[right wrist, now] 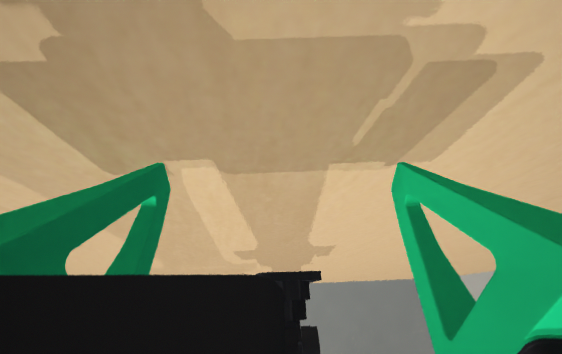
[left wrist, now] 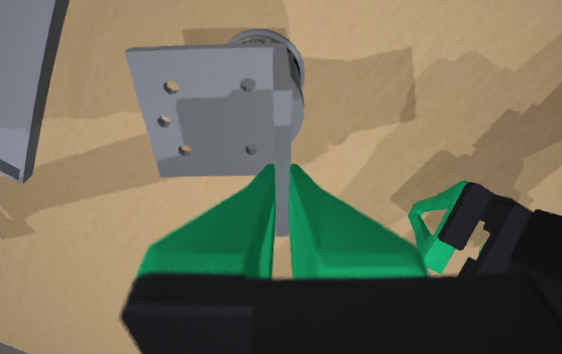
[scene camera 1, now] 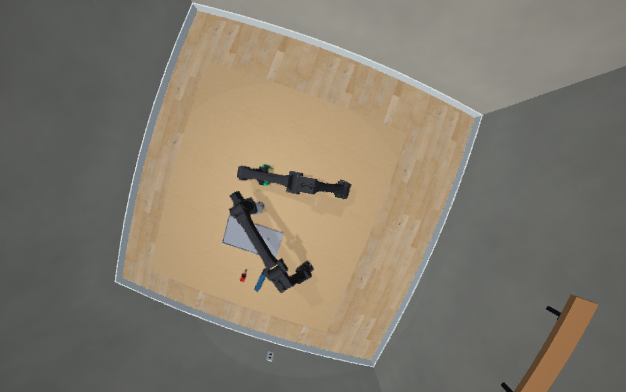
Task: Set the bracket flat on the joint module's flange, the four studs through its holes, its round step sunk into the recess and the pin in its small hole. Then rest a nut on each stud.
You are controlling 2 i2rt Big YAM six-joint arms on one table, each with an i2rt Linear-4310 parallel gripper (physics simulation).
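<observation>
My left gripper is shut on the upright web of the grey L-shaped bracket. Its flat plate with several holes spreads to the left in the left wrist view. The round grey joint module lies behind the bracket's top right corner and is mostly hidden by it; the studs and pin are hidden. In the scene view the left gripper is next to the joint module. My right gripper is open and empty above bare floor, and sits higher in the scene view.
A grey tray lies under the left arm. A red tool and a blue tool lie near the left arm's base.
</observation>
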